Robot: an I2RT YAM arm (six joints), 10 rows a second.
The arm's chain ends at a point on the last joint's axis. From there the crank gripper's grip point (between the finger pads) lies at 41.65 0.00 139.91 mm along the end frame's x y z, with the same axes.
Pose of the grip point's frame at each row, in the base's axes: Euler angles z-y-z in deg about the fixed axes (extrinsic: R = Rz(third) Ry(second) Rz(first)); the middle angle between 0 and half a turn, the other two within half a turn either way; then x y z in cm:
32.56 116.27 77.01 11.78 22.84 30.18
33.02 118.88 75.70 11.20 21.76 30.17
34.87 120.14 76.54 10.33 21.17 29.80
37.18 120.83 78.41 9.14 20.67 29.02
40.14 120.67 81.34 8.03 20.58 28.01
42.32 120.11 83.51 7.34 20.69 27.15
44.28 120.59 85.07 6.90 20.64 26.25
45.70 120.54 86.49 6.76 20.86 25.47
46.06 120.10 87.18 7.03 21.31 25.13
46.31 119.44 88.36 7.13 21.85 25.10
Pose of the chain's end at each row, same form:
32.56 116.27 77.01 11.49 11.63 39.52
33.02 118.88 75.70 10.79 10.96 39.99
34.87 120.14 76.54 10.23 10.52 39.78
37.18 120.83 78.41 9.53 10.06 39.04
40.14 120.67 81.34 9.12 9.88 37.89
42.32 120.11 83.51 8.93 9.88 36.83
44.28 120.59 85.07 8.89 9.90 35.94
45.70 120.54 86.49 9.09 10.13 35.08
46.06 120.10 87.18 9.50 10.52 34.65
46.31 119.44 88.36 9.83 11.00 34.48

